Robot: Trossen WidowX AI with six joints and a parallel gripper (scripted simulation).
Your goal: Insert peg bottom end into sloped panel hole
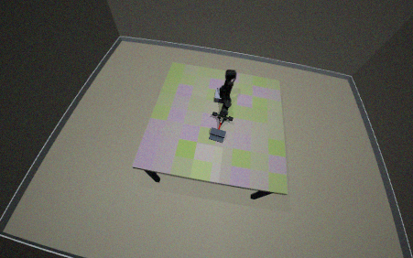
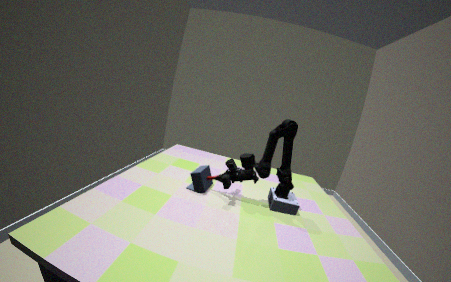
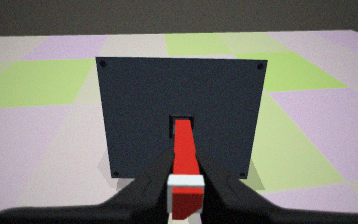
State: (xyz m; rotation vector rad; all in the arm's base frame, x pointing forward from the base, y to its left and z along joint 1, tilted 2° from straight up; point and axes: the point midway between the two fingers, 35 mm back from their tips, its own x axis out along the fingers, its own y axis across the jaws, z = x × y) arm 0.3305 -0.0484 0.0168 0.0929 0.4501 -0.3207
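Right now the dark sloped panel is 60 mm ahead of my gripper tip, 20 mm to the right of it and 30 mm below it. Round my gripper tip: red square peg 10 mm behind, 10 mm to the left, 10 mm above.
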